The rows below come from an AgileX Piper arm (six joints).
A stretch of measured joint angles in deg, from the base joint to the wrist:
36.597, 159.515, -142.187, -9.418, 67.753, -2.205
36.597, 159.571, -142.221, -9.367, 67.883, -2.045
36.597, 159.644, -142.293, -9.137, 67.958, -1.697
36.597, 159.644, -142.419, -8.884, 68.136, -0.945
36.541, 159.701, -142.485, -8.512, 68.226, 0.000
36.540, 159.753, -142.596, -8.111, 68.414, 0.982
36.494, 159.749, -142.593, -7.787, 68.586, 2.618
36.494, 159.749, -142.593, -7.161, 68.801, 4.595
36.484, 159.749, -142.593, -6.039, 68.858, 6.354
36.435, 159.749, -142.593, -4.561, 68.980, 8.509
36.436, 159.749, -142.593, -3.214, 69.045, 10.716
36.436, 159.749, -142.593, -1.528, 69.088, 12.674
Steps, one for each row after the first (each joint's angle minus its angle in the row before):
0.000, 0.056, -0.034, 0.051, 0.130, 0.160
0.000, 0.073, -0.072, 0.230, 0.075, 0.348
0.000, 0.000, -0.126, 0.253, 0.178, 0.752
-0.056, 0.057, -0.066, 0.372, 0.090, 0.945
-0.001, 0.052, -0.111, 0.401, 0.188, 0.982
-0.046, -0.004, 0.003, 0.324, 0.172, 1.636
0.000, 0.000, 0.000, 0.626, 0.215, 1.977
-0.010, 0.000, 0.000, 1.122, 0.057, 1.759
-0.049, 0.000, 0.000, 1.478, 0.122, 2.155
0.001, 0.000, 0.000, 1.347, 0.065, 2.207
0.000, 0.000, 0.000, 1.686, 0.043, 1.958

